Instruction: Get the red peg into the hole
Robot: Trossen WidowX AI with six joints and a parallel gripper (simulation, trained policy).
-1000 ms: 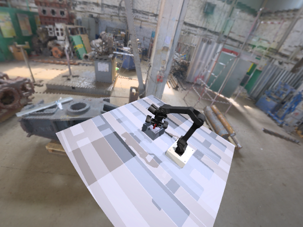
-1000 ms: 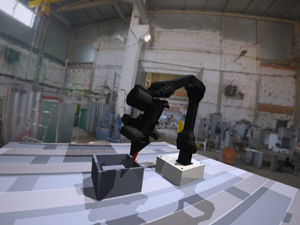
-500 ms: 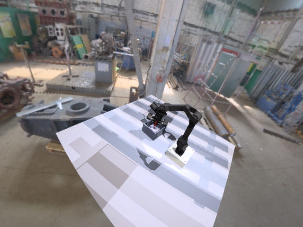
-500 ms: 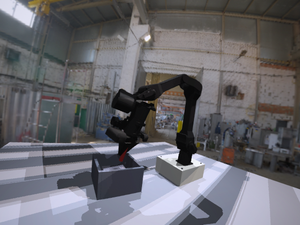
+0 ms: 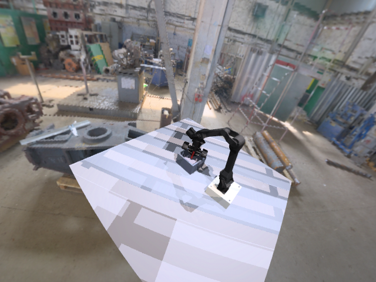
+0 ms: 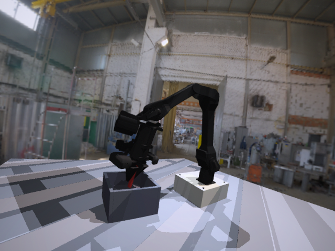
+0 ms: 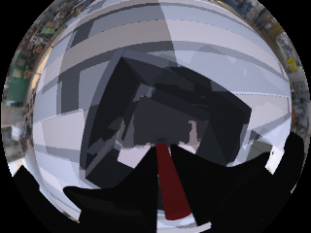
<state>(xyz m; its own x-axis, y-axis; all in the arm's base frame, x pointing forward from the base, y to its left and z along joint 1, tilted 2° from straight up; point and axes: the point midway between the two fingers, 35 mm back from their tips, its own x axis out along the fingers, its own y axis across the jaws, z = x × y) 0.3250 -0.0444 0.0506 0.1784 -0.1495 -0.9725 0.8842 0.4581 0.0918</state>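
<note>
My gripper tip is 20 mm below the red peg, 10 mm to the right of it and 10 mm past it. From my gripper tip the other things lie so: grey plate 50 mm below; then dark grey box 60 mm below.
</note>
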